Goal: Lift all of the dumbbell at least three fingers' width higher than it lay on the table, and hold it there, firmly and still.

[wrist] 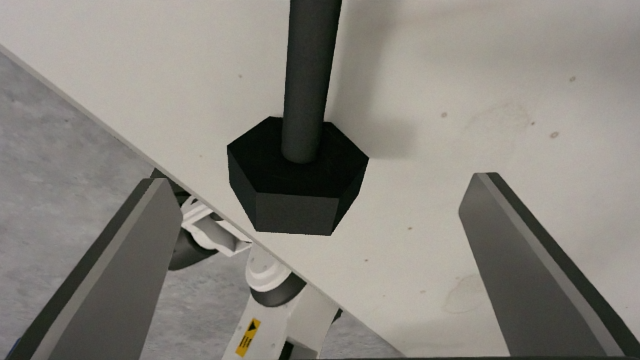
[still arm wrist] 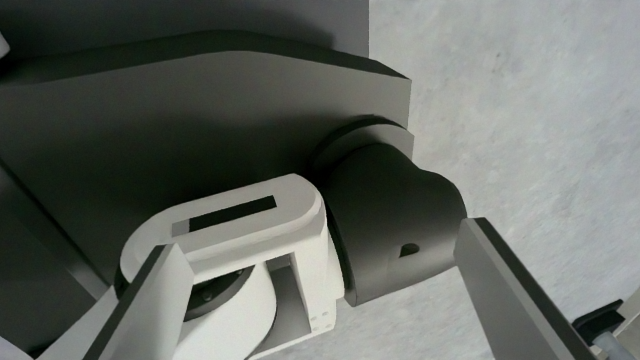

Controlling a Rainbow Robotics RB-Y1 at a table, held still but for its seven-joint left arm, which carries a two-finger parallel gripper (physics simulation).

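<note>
The black dumbbell (wrist: 306,80) shows in part in the wrist view. One hexagonal head is near the middle and the round bar runs from it to the top edge, where the other end is cut off. A soft shadow falls on the table to its right. My gripper (wrist: 322,182) is wide open, with one finger low at the left and one low at the right. The head appears between the two fingers in the picture, with a gap on each side, and neither finger touches it. The dumbbell does not show in the still arm wrist view.
The white table (wrist: 500,60) has an edge running diagonally from upper left to bottom centre in the wrist view. White and dark robot parts (wrist: 265,270) and grey floor show beyond it. The still arm wrist view shows that arm's two fingers, a white robot link (still arm wrist: 240,215) and a dark base.
</note>
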